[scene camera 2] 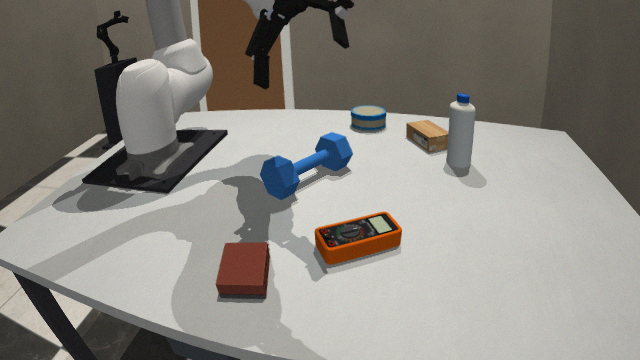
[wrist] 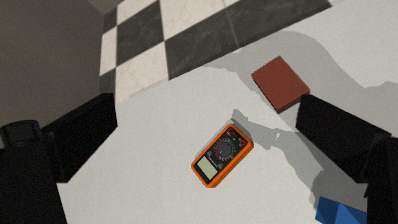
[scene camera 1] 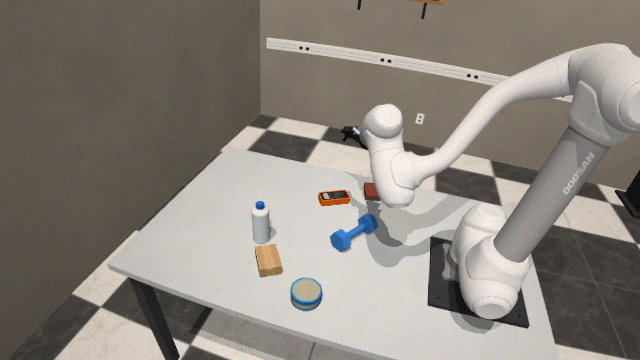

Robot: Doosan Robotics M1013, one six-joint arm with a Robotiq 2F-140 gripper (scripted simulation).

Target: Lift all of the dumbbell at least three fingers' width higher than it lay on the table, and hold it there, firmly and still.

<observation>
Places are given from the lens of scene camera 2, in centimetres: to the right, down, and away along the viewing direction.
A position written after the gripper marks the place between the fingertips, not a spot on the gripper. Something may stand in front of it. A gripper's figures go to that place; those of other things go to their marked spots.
gripper (scene camera 2: pixel 298 64): -3, -16, 52
blue dumbbell (scene camera 2: pixel 280 176): -7, -1, 73
</observation>
